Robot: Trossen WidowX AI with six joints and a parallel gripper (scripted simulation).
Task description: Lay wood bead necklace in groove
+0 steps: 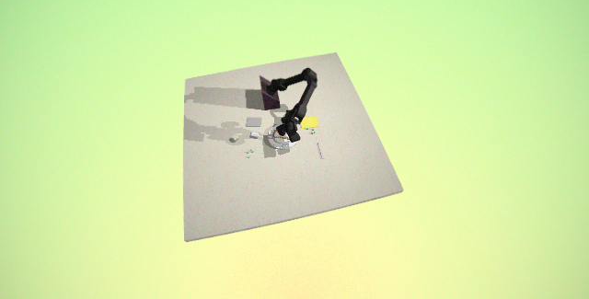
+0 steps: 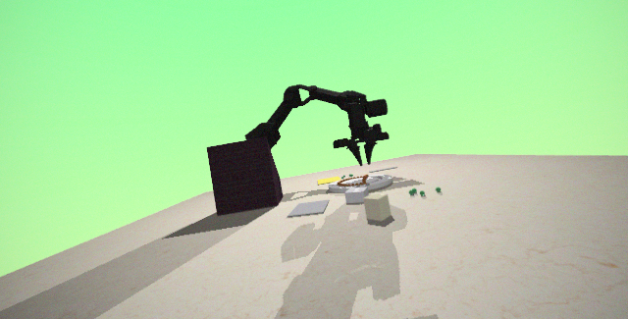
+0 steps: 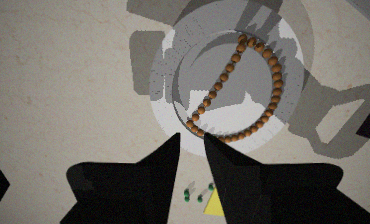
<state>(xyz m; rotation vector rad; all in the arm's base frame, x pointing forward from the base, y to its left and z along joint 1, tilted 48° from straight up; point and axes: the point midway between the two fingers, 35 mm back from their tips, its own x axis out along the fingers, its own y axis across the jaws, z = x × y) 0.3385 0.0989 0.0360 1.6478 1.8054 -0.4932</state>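
The round white bead board is 40 mm behind my gripper tip, 50 mm to the right of it and 40 mm below it. Also, from my gripper tip: thin white strip: 110 mm ahead, 180 mm to the left, 50 mm below; yellow card: 120 mm behind, 140 mm to the left, 50 mm below; grey flat plate: 200 mm behind, 230 mm to the right, 50 mm below.
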